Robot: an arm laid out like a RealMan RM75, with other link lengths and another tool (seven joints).
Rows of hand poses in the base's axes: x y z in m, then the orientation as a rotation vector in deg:
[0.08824 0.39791 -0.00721 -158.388 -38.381 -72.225]
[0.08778 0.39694 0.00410 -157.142 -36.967 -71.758]
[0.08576 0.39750 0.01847 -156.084 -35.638 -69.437]
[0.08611 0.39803 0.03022 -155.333 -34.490 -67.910]
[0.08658 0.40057 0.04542 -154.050 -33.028 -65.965]
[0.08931 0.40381 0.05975 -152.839 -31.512 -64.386]
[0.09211 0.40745 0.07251 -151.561 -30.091 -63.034]
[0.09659 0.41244 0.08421 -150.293 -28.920 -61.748]
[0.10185 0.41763 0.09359 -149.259 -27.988 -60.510]
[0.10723 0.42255 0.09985 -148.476 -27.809 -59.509]
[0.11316 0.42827 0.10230 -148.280 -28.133 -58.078]
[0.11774 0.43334 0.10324 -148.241 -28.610 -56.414]
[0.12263 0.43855 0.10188 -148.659 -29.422 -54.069]
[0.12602 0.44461 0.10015 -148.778 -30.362 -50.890]
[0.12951 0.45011 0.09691 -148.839 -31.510 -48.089]
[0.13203 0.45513 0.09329 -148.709 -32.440 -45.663]
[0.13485 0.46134 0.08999 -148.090 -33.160 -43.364]
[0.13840 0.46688 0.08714 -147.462 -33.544 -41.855]
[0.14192 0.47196 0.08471 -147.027 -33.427 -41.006]
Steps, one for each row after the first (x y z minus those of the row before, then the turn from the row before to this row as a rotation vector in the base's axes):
[-0.00046 -0.00097 0.01131 1.724 0.296 0.005]
[-0.00202 0.00056 0.01437 1.933 1.539 0.272]
[0.00035 0.00053 0.01175 1.426 1.039 0.053]
[0.00047 0.00254 0.01520 2.070 1.310 0.202]
[0.00273 0.00324 0.01433 1.951 1.090 0.049]
[0.00280 0.00364 0.01276 1.915 0.931 0.067]
[0.00448 0.00499 0.01170 1.787 0.870 0.172]
[0.00526 0.00519 0.00938 1.481 0.843 0.185]
[0.00538 0.00492 0.00626 0.922 0.620 0.451]
[0.00593 0.00572 0.00245 0.294 0.919 0.592]
[0.00458 0.00507 0.00094 0.127 1.078 0.666]
[0.00489 0.00521 -0.00136 -0.311 1.545 0.820]
[0.00339 0.00606 -0.00173 -0.022 2.081 1.184]
[0.00349 0.00550 -0.00324 -0.151 1.783 1.240]
[0.00252 0.00502 -0.00362 0.016 1.547 1.099]
[0.00282 0.00621 -0.00330 0.484 1.480 1.129]
[0.00355 0.00554 -0.00285 0.532 0.986 0.770]
[0.00352 0.00508 -0.00243 0.487 0.617 0.260]

